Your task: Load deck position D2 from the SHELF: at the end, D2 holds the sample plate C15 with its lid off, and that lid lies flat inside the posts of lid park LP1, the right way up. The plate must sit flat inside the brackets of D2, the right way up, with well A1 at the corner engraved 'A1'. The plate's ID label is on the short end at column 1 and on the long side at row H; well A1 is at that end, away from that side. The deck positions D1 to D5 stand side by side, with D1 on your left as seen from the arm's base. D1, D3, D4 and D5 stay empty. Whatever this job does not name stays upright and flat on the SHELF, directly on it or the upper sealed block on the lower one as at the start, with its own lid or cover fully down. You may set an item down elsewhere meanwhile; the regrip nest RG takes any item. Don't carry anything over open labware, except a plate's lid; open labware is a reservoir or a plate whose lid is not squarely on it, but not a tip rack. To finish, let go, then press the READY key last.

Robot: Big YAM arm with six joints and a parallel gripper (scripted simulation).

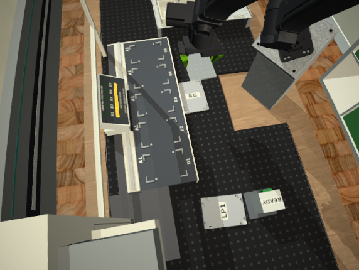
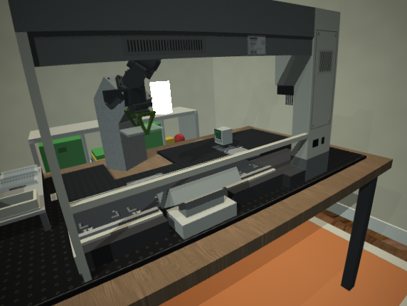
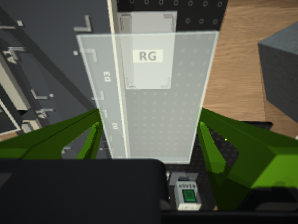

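Right now the clear plate lid is right at my hand. The rest, counted from my hand: cream reservoir (40 cm to the right, 14 cm below, 12 cm ahead); then regrip nest RG (21 cm below); then shelf label (34 cm to the right, 21 cm below, 6 cm behind).
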